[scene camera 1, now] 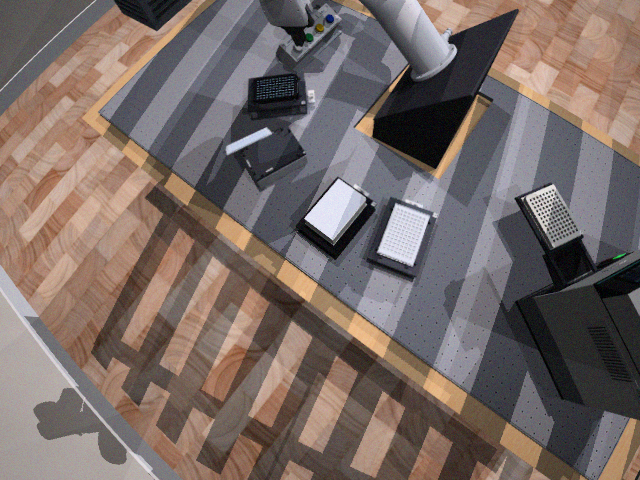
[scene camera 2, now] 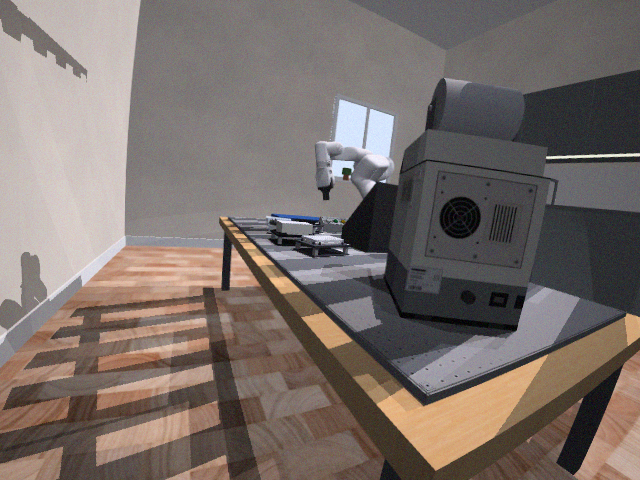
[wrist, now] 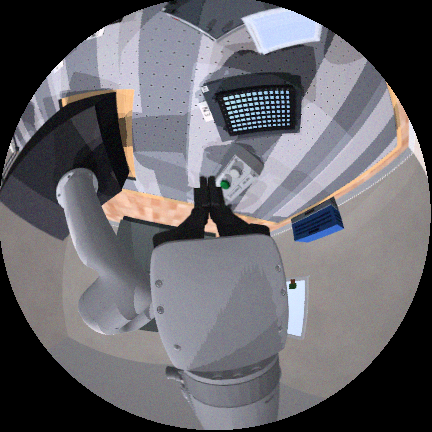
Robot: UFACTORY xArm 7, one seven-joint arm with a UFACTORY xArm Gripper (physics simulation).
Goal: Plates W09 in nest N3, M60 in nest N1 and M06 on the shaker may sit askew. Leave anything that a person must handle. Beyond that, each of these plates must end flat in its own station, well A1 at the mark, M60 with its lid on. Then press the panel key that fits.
Scene:
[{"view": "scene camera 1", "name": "button box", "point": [323,32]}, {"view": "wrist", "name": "my gripper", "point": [206,184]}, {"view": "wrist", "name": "pale blue well plate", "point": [267,35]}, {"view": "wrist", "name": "button box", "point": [239,166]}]

